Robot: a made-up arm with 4 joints.
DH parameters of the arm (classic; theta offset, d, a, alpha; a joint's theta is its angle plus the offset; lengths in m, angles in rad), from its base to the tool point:
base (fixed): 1.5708 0.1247 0 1.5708
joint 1: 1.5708 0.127 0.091 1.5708
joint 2: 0 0.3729 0.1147 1.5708
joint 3: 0 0.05 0.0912 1.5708
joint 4: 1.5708 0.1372 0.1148 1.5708
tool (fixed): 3.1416 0.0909 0 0
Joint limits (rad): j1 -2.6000..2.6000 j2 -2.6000..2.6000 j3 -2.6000..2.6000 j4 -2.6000..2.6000
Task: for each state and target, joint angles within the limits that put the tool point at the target. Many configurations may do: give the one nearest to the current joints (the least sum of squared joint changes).
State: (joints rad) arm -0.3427 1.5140 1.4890 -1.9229
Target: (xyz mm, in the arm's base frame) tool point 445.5 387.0 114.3
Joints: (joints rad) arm -0.1497 1.4270 0.8406 -2.1465
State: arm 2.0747 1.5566 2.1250 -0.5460
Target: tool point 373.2 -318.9 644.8
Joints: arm 1.8609 1.9912 1.8365 -0.0455
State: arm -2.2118 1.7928 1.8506 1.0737
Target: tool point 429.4 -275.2 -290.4
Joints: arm -2.4739 2.0475 1.7116 0.7342
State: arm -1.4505 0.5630 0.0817 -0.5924
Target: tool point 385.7 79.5 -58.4
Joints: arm -1.9117 1.4537 -0.4628 -1.1451
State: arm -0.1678 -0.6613 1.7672 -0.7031
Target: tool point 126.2 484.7 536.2
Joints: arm 0.4935 -0.4411 2.4242 -1.3772
